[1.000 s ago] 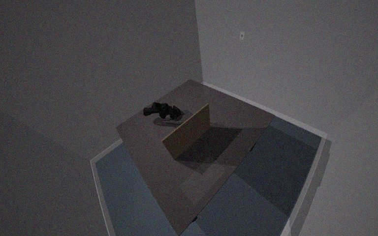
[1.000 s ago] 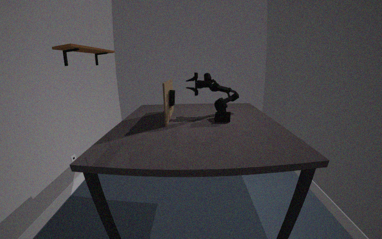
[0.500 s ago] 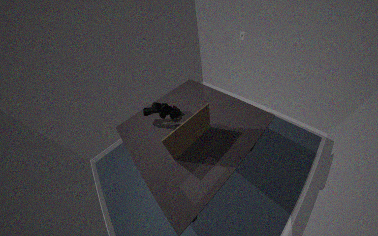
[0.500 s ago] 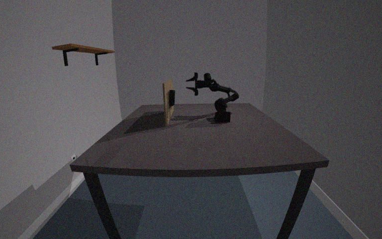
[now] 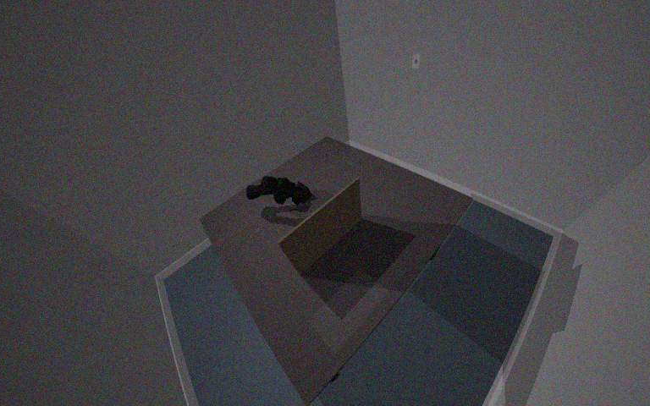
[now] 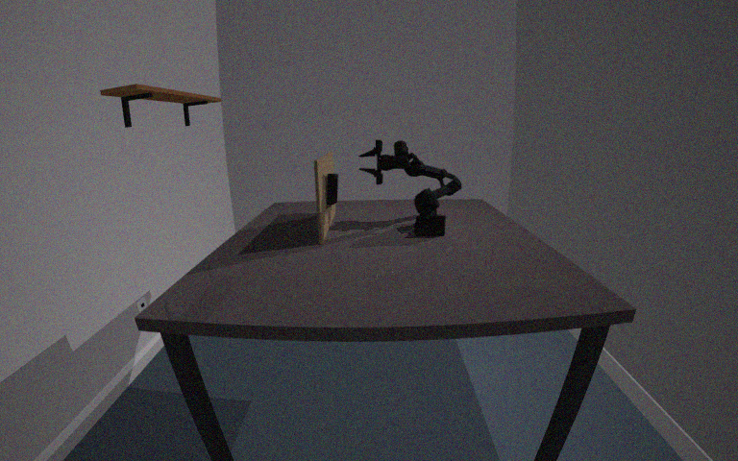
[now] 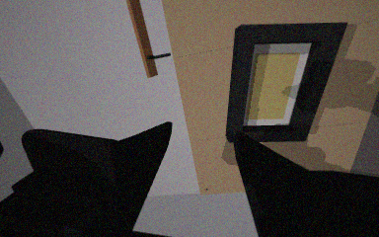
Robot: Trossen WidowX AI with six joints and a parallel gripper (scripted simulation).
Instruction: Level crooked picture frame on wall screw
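Right now my gripper tip is 13 cm short of the picture frame and 11 cm above it. Round my gripper tip: tan wall board: 14 cm ahead, 1 cm to the left, 12 cm below.
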